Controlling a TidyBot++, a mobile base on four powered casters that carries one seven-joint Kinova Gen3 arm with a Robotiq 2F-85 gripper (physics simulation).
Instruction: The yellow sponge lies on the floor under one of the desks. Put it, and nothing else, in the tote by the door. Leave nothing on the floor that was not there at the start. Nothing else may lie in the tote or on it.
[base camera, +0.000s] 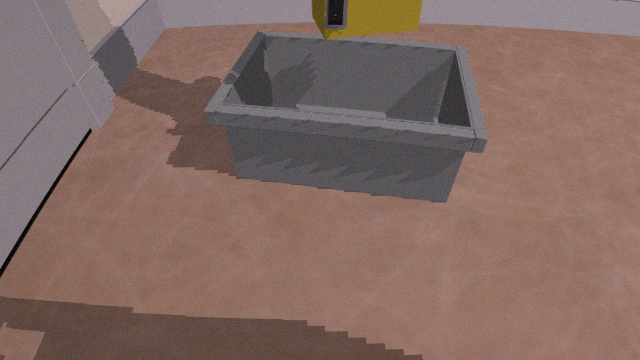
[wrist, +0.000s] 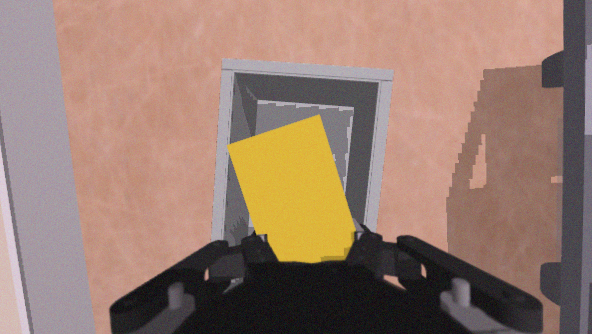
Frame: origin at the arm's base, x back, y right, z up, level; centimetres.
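Where they show: gripper, between the fingertips: (base camera: 335, 15) (wrist: 309, 231).
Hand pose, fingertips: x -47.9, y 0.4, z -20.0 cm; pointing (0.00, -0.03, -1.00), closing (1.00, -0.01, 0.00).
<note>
Each offset is from my fingertips to the top centre of the thing.
The yellow sponge {dx -0.8, dy +3.0, dz +3.4 cm} (base camera: 380, 15) (wrist: 295, 185) is held between the fingers of my gripper (wrist: 310, 231), which is shut on it. In the base camera view the lower part of the sponge and one dark fingertip show at the top, above the far side of the tote. The grey tote {dx -1.4, dy +2.0, dz -7.7 cm} (base camera: 345, 160) (wrist: 306, 68) stands upright on the floor, open at the top. In the wrist view the sponge hangs turned over the tote's opening and hides part of its inside. No object shows on the visible part of the tote's floor.
A pale wall or panel (base camera: 45, 100) runs along the left in the base camera view, and a grey strip (wrist: 45, 150) runs along the left in the wrist view. A dark frame (wrist: 574, 165), part of the robot's base, stands at the right. A white wall (base camera: 525, 17) is behind the tote.
</note>
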